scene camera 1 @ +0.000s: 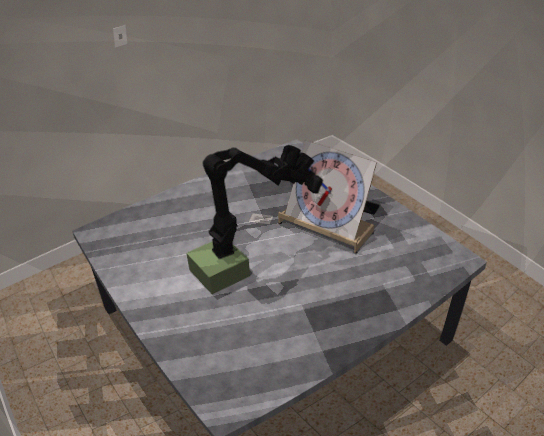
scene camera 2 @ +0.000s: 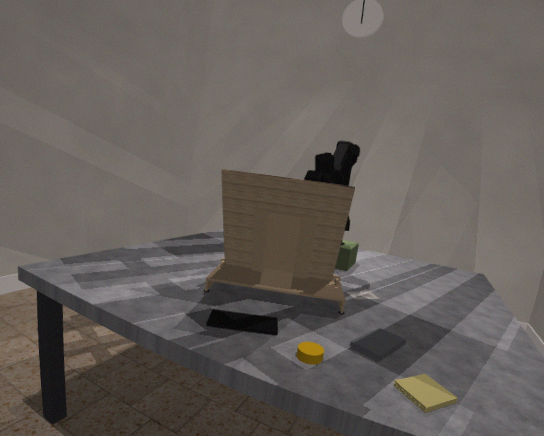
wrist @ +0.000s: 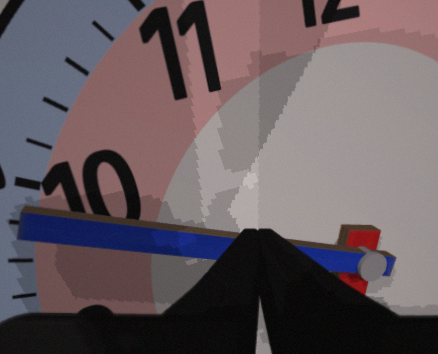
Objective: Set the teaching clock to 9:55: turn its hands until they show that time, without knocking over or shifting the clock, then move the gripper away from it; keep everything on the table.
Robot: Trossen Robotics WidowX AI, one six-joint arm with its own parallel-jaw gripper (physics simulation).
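Seen in the pictures: gripper, fingertip midpoint: (scene camera 2: 301, 217) (wrist: 256, 242); arm's base at its link origin: (scene camera 1: 222, 251).
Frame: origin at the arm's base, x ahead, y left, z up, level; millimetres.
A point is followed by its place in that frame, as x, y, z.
The teaching clock (scene camera 1: 345, 200) {502, -61, 81} (scene camera 2: 285, 225) stands upright on its wooden stand, its face toward the arm. Its blue minute hand (scene camera 1: 325, 187) {462, 22, 109} (wrist: 110, 232) {447, 99, 142} points just below the 10, near the first tick below the 50-minute mark. Its short red hour hand (scene camera 1: 324, 198) {451, 12, 67} (wrist: 364, 240) {475, 11, 106} points down-left, between 6 and 7; in the wrist view my fingers hide most of it. My gripper (scene camera 1: 319, 186) {451, 55, 137} (wrist: 256, 242) {451, 55, 137} is shut and empty. Its tips overlap the middle of the blue hand in the wrist view; whether they touch it I cannot tell. The clock board hides the fingertips in scene camera 2.
The arm's green base block (scene camera 1: 218, 268) {-55, -78, 0} (scene camera 2: 347, 255) {46, 75, -26} is on the table. Behind the clock lie a black block (scene camera 1: 371, 207) {713, 24, -79} (scene camera 2: 242, 322) {698, 70, -79}, a yellow-orange disc (scene camera 2: 310, 353) {728, 245, -68}, a dark grey flat block (scene camera 2: 378, 344) {580, 337, -77} and a yellow pad (scene camera 2: 425, 392) {699, 450, -77}, the last near the table edge.
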